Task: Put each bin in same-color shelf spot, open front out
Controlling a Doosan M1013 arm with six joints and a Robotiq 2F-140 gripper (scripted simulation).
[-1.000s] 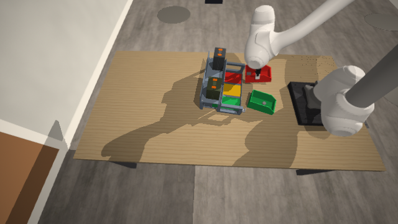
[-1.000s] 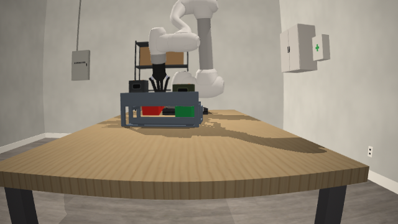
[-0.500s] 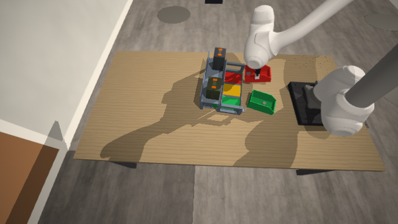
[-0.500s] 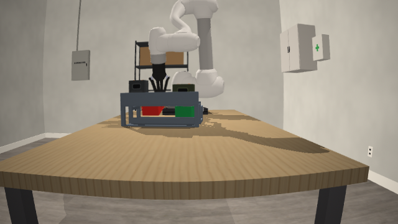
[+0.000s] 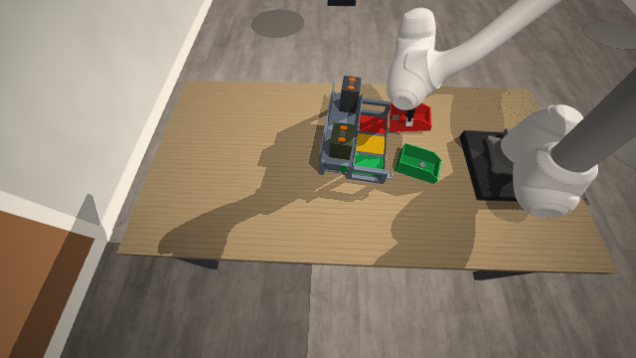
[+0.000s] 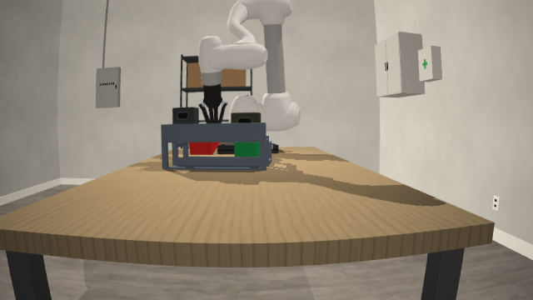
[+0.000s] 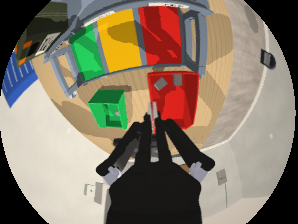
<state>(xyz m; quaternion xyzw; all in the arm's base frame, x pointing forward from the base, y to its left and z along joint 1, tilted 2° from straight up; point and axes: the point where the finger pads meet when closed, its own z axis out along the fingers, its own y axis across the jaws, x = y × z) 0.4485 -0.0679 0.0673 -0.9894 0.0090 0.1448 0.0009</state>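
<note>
My gripper is now 10 mm past the red bin, 50 mm to the left of it and 40 mm above it. Round my hand: green bin (60 mm behind, 160 mm to the left, 80 mm below).
</note>
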